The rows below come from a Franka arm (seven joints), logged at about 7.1 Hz.
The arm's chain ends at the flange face. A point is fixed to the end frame.
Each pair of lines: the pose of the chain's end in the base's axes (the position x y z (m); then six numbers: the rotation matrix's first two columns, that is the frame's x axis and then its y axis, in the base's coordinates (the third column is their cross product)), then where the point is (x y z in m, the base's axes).
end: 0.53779 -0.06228 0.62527 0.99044 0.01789 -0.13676 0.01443 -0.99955 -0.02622
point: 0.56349 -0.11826 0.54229
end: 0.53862 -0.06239 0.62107 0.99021 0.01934 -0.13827 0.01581 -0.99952 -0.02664
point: 0.56427 -0.11830 0.53803
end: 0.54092 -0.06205 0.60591 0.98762 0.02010 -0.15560 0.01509 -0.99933 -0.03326
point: 0.56509 -0.11743 0.52208
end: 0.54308 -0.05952 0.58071 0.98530 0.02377 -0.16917 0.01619 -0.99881 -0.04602
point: 0.56616 -0.11381 0.49586
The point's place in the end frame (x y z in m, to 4 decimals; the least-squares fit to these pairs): 0.0358 0.0585 0.0773
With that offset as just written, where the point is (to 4 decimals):
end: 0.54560 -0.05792 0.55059 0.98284 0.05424 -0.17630 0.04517 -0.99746 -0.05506
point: 0.5696 -0.1108 0.4651
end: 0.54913 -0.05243 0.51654 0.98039 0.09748 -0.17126 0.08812 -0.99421 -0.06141
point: 0.5758 -0.1036 0.4308
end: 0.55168 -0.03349 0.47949 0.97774 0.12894 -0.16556 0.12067 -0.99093 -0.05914
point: 0.5805 -0.0839 0.3940
